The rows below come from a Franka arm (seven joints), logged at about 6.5 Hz.
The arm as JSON. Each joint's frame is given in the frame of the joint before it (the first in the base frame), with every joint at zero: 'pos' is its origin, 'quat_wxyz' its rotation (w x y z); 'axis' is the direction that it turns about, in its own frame. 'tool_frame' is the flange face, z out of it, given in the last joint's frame.
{
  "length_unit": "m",
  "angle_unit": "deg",
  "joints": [
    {
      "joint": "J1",
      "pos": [
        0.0,
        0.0,
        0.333
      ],
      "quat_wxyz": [
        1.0,
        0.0,
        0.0,
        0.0
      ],
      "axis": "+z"
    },
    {
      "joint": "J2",
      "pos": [
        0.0,
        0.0,
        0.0
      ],
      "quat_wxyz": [
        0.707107,
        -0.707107,
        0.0,
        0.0
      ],
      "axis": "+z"
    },
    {
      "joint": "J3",
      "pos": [
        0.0,
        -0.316,
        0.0
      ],
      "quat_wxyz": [
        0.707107,
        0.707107,
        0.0,
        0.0
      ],
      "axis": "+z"
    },
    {
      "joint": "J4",
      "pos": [
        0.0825,
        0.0,
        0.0
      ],
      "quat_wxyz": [
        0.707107,
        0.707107,
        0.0,
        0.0
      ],
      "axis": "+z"
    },
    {
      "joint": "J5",
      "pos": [
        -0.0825,
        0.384,
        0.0
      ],
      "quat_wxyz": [
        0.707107,
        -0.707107,
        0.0,
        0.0
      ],
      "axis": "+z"
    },
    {
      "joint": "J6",
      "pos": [
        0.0,
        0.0,
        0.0
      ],
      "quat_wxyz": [
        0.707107,
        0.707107,
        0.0,
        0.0
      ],
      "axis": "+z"
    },
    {
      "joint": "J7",
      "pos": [
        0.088,
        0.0,
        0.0
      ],
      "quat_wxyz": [
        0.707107,
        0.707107,
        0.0,
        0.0
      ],
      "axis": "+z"
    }
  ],
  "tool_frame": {
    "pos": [
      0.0,
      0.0,
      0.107
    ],
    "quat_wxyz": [
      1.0,
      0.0,
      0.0,
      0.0
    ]
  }
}
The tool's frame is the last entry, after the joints.
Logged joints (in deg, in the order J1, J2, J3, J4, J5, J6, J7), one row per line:
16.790 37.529 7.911 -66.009 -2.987 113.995 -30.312
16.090 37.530 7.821 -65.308 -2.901 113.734 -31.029
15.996 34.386 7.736 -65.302 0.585 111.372 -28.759
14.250 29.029 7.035 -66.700 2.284 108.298 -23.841
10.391 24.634 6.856 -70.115 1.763 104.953 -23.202
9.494 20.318 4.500 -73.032 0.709 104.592 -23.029
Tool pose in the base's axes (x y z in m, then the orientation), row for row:
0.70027 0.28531 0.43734 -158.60 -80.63 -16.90
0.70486 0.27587 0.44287 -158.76 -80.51 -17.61
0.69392 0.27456 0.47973 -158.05 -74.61 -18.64
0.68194 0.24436 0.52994 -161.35 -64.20 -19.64
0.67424 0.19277 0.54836 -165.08 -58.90 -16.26
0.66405 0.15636 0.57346 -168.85 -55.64 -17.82
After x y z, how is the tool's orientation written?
As a rotation vector, in degrees.
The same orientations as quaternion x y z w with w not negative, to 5 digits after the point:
-0.88737 -0.45112 -0.09456 0.01117
-0.88750 -0.45007 -0.09844 0.00981
-0.89859 -0.42419 -0.10598 0.03693
-0.92230 -0.36698 -0.11226 0.04571
-0.93725 -0.33441 -0.09232 0.03468
-0.94496 -0.31139 -0.09973 0.01159

